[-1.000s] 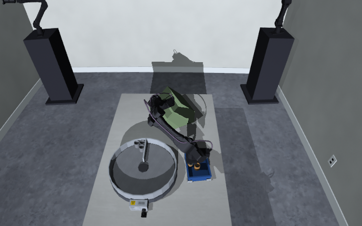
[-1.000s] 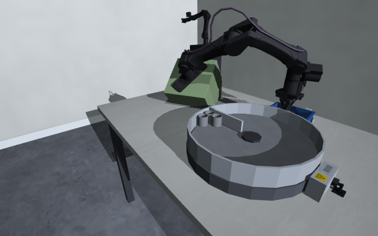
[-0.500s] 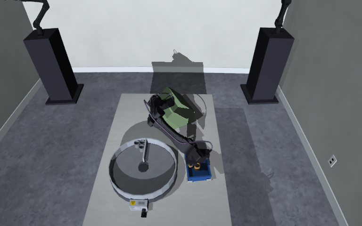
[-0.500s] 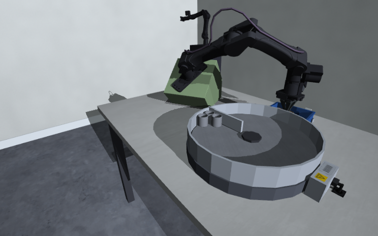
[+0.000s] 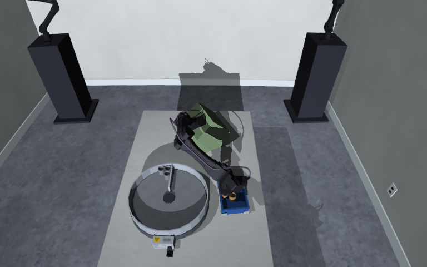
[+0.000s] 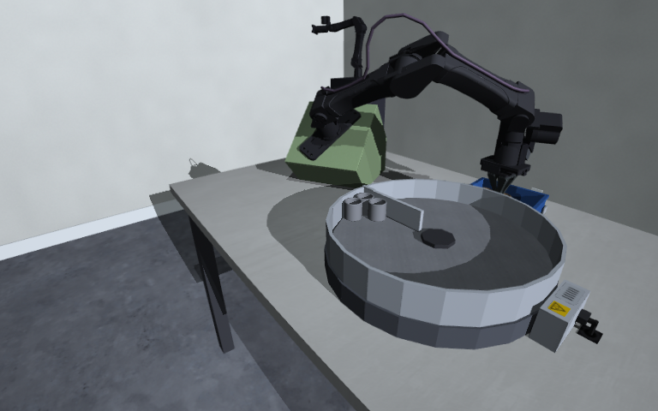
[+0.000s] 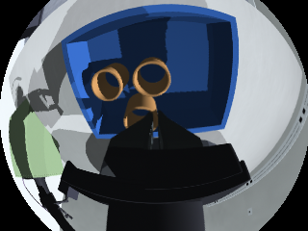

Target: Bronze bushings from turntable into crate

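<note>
The blue crate is 4 cm to the left of my hand and 3 cm below it. From my hand the other things lie so: turntable 30 cm to the right, 1 cm ahead.
</note>
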